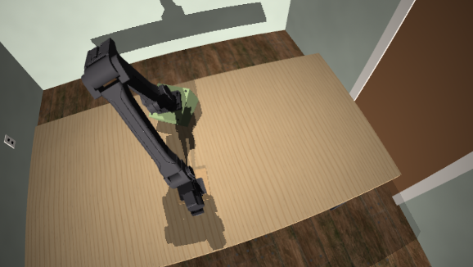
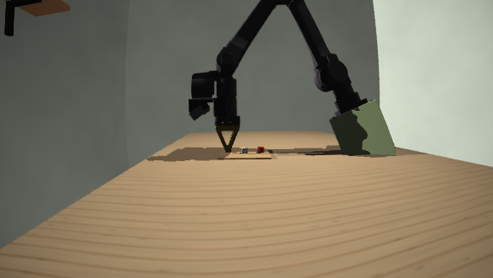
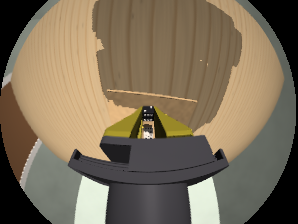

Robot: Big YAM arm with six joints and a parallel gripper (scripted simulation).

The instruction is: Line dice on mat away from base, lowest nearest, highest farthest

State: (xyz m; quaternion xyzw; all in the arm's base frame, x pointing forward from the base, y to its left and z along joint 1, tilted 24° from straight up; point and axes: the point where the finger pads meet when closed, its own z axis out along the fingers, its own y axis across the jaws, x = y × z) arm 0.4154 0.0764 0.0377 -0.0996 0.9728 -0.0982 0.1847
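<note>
Right now my hand is right at the black die. Round my hand: tan mat (50 mm behind, 20 mm below, 10 mm to the right); white die (50 mm behind, 10 mm to the right, 10 mm below); red die (100 mm behind, 20 mm to the right, 10 mm below).
</note>
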